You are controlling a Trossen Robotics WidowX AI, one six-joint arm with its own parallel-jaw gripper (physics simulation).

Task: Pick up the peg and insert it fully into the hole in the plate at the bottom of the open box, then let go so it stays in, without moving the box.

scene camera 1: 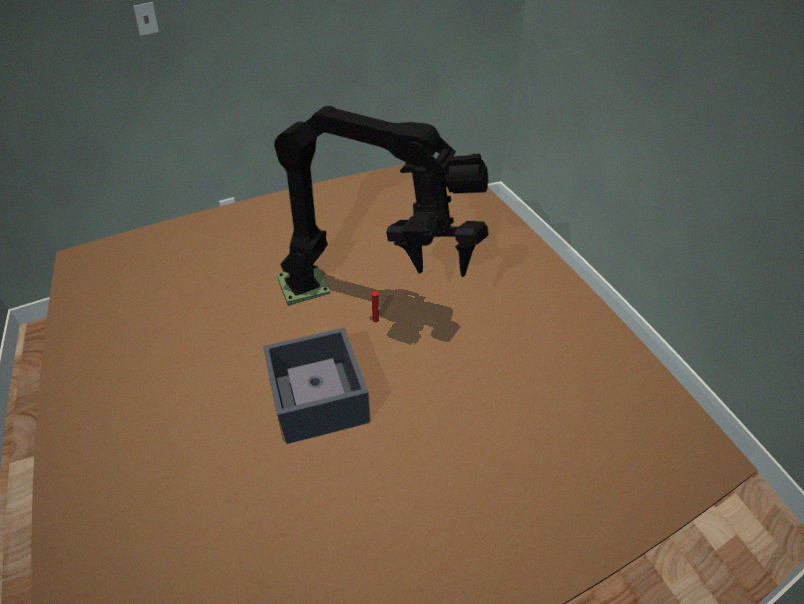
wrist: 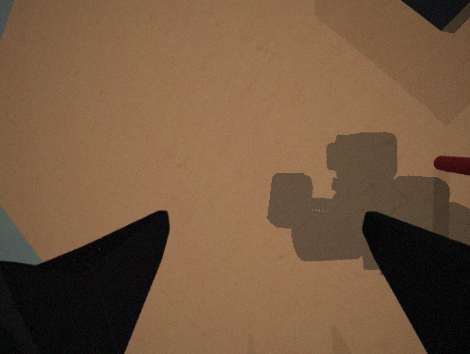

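Where they show: gripper, fingertip midpoint: point(scene camera 1: 441, 274) point(wrist: 266, 220); arm's base, origin of the base link: point(scene camera 1: 302, 283).
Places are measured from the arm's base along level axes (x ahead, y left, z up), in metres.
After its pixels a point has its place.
Note:
The red peg point(scene camera 1: 375, 307) @(z 0.034, x 0.191, y 0.085 m) point(wrist: 454, 165) @(z 0.030, x 0.191, y 0.092 m) stands upright on the table between the arm's base and the box; in the wrist view part of it shows at the right edge. The open dark grey box point(scene camera 1: 324, 417) @(z 0.044, x 0.383, y -0.140 m) point(wrist: 440, 11) @(z 0.010, x 0.262, y -0.023 m) stands in front of the peg, and a corner of it shows at the top right of the wrist view. A light plate point(scene camera 1: 330, 371) @(z 0.046, x 0.300, y -0.082 m) with a round hole point(scene camera 1: 315, 381) @(z 0.035, x 0.298, y -0.114 m) lies at its bottom; the hole is empty. My gripper point(scene camera 1: 442, 273) @(z 0.164, x 0.296, y 0.171 m) point(wrist: 266, 220) @(z 0.164, x 0.296, y 0.171 m) is open and empty, pointing down, high above the table and to the right of the peg in the scene view.
The arm's green base plate point(scene camera 1: 305, 299) @(z -0.009, x 0.045, y -0.014 m) sits on the brown table top point(scene camera 1: 487, 455) @(z -0.012, x 0.582, y 0.077 m), behind and left of the peg. The arm's shadow falls just right of the peg. Walls with a pale skirting point(scene camera 1: 597, 286) stand behind and to the right.

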